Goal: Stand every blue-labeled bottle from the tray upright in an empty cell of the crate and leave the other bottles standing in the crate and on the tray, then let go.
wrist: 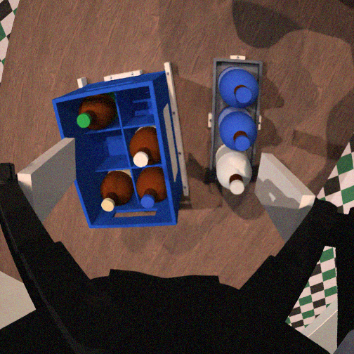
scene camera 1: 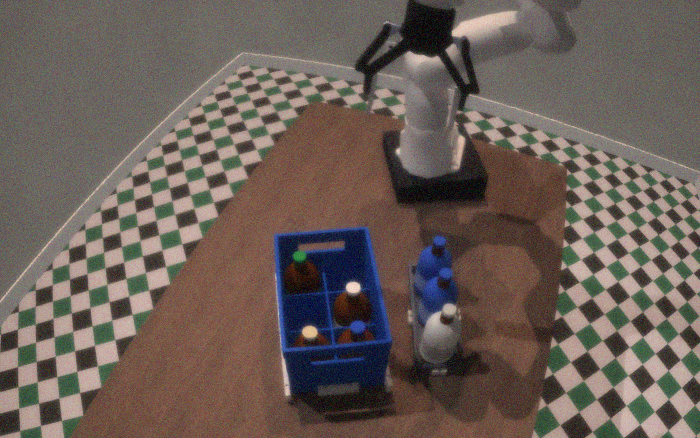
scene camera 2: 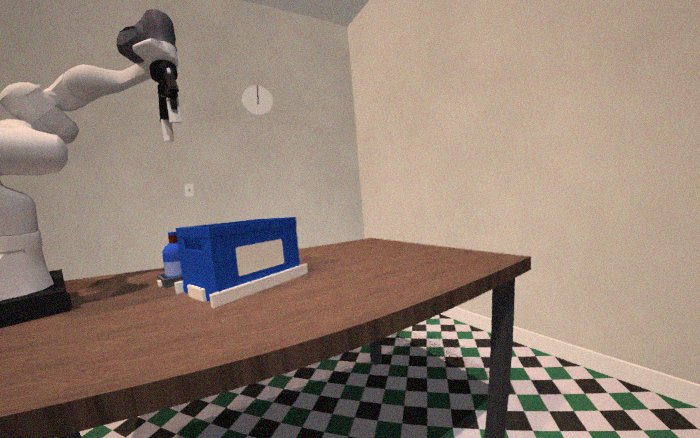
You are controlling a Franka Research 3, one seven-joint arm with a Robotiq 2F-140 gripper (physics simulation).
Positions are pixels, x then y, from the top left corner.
Labels:
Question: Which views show the green-capped bottle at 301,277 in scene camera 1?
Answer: The wrist view and scene camera 1 only.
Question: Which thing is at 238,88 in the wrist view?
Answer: A blue bottle.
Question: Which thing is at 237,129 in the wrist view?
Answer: A blue bottle.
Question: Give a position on a white bottle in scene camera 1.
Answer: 442,330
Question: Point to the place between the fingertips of the gripper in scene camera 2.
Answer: At 172,132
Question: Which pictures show the white-capped bottle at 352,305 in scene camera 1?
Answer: The wrist view and scene camera 1 only.

